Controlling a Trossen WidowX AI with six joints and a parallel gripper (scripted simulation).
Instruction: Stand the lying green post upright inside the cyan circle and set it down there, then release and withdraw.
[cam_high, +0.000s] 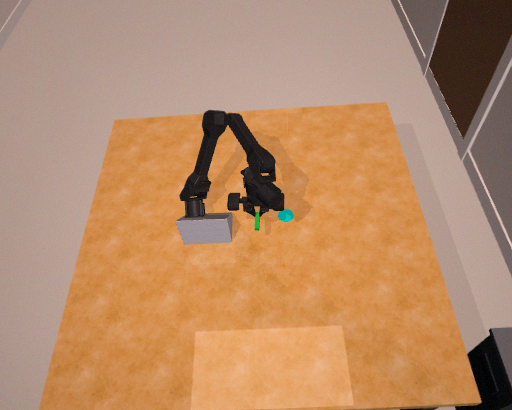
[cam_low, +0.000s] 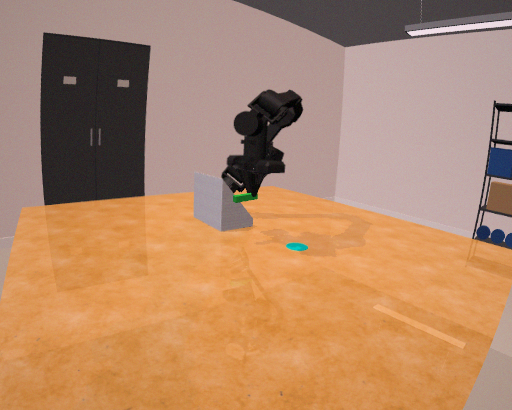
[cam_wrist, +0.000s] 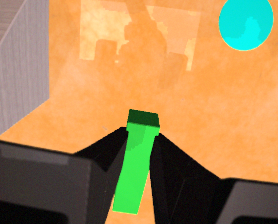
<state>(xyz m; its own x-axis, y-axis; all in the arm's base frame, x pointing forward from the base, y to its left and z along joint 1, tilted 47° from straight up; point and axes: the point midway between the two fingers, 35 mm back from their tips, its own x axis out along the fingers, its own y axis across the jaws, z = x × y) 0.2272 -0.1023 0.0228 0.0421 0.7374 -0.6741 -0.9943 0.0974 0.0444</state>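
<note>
My gripper tip is now 2 cm to the left of the green post. Also, from my gripper tip: cyan circle (10 cm ahead, 8 cm to the left, 12 cm below).
</note>
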